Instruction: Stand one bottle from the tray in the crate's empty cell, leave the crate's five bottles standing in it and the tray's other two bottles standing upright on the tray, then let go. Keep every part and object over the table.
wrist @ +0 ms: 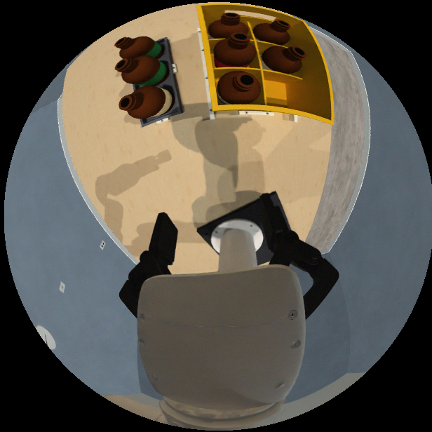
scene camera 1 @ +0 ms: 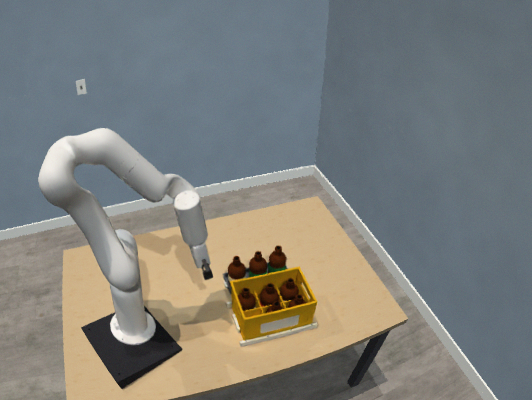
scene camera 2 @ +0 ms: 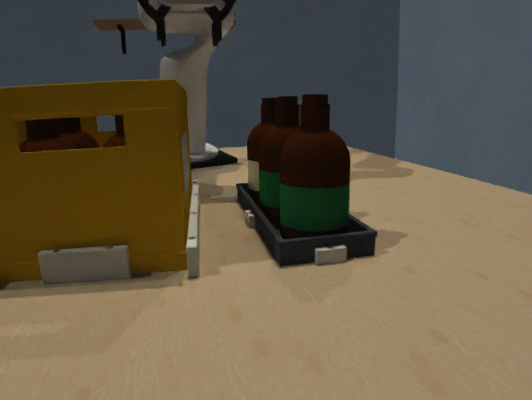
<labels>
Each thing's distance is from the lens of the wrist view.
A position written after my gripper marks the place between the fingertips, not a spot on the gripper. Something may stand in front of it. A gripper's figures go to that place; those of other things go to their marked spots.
my gripper (wrist: 213,213): 13 cm
bottle (wrist: 146,101): 26 cm
</labels>
